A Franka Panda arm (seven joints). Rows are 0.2 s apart.
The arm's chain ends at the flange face. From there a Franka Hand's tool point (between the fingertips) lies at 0.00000 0.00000 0.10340 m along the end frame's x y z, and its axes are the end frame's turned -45 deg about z.
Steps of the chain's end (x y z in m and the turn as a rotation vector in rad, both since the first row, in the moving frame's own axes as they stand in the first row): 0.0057 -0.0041 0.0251 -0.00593 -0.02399 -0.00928; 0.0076 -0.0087 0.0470 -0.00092 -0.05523 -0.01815; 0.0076 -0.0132 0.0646 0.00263 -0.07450 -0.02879; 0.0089 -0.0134 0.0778 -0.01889 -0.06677 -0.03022; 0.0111 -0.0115 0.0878 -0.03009 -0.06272 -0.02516
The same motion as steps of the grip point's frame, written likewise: 0.0047 -0.0002 0.0251 0.01277 -0.02116 -0.00928; 0.0074 -0.0047 0.0468 0.03840 -0.03970 -0.01815; 0.0094 -0.0095 0.0643 0.05454 -0.05082 -0.02879; 0.0095 -0.0066 0.0776 0.03386 -0.06057 -0.03022; 0.0092 -0.0026 0.0875 0.02307 -0.06563 -0.02516
